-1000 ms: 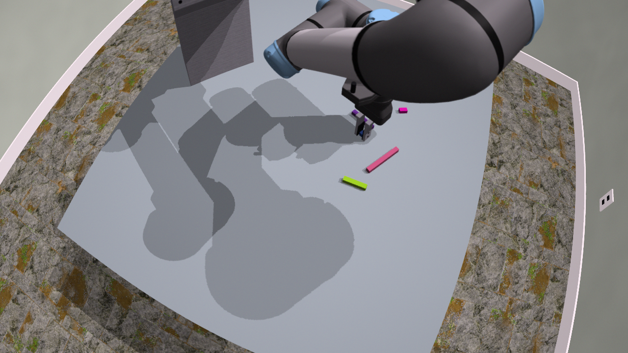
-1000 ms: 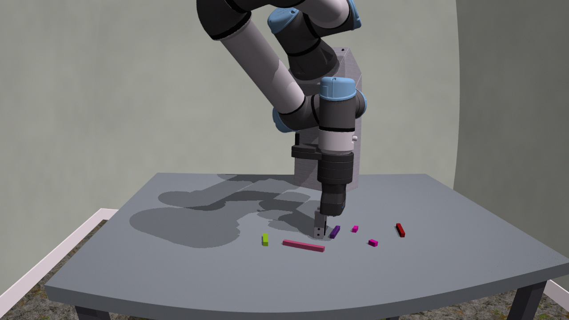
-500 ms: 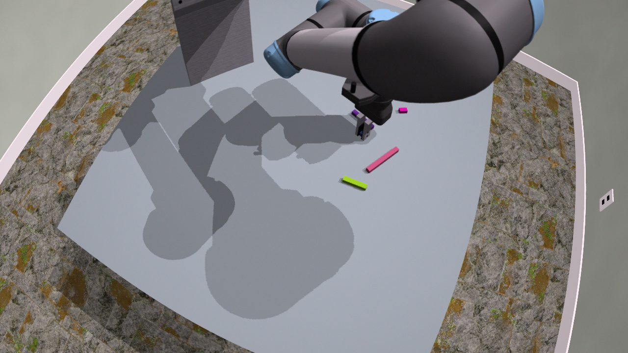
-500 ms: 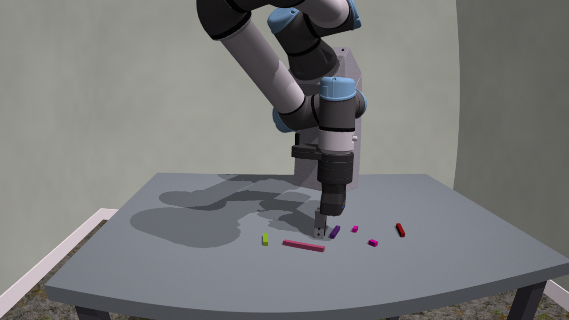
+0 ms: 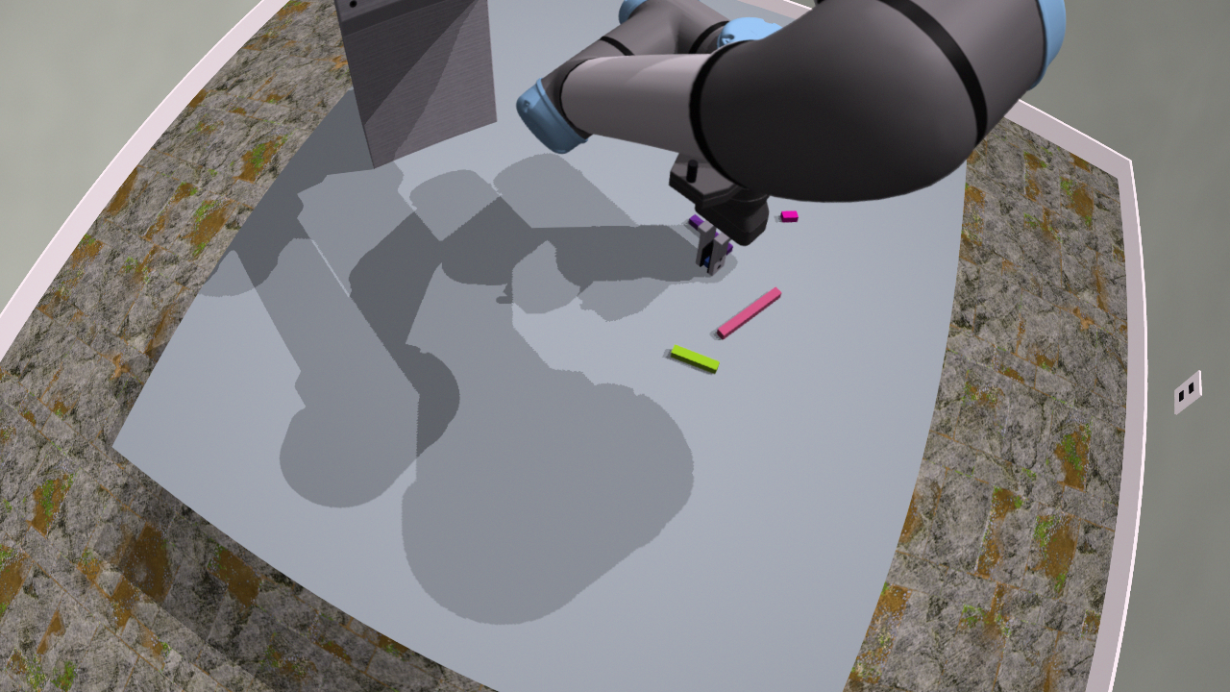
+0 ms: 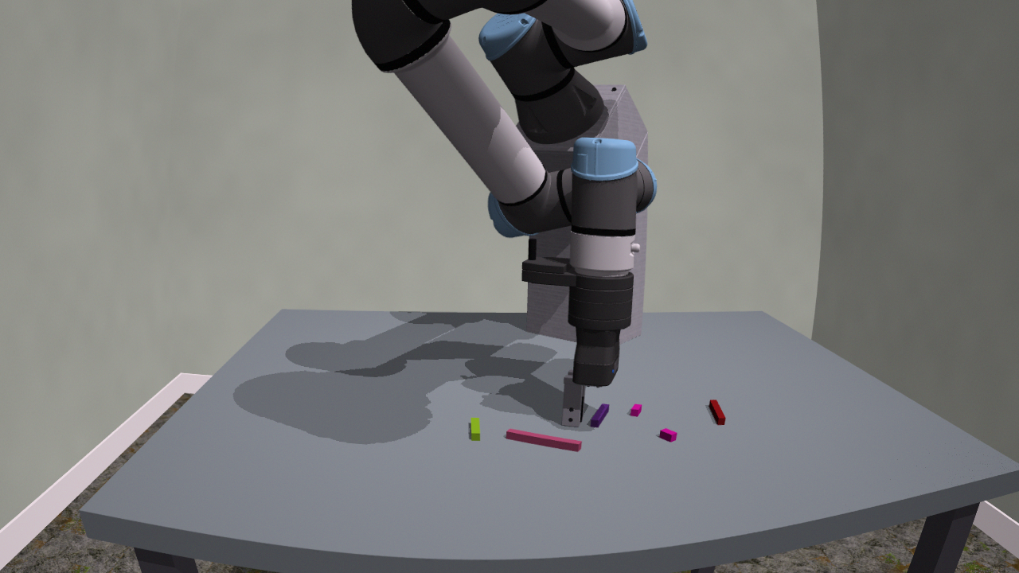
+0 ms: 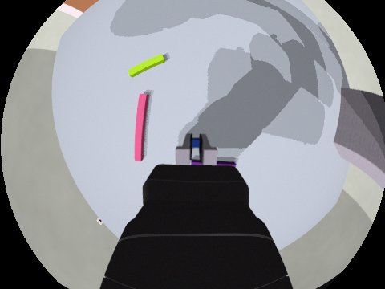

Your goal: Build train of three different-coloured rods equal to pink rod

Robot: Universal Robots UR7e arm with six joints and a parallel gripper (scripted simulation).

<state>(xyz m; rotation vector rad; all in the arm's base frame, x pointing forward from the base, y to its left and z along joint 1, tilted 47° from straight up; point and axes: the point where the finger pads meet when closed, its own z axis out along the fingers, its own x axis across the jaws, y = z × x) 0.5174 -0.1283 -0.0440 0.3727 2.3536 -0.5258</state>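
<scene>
Right now the purple rod is 1 cm behind my hand, 4 cm to the left of it and 1 cm below it. Round my hand: lime rod: 1 cm ahead, 12 cm to the right, 1 cm below; then pink rod: 6 cm ahead, 5 cm to the right, 1 cm below; then small blue rod: 1 cm below.
</scene>
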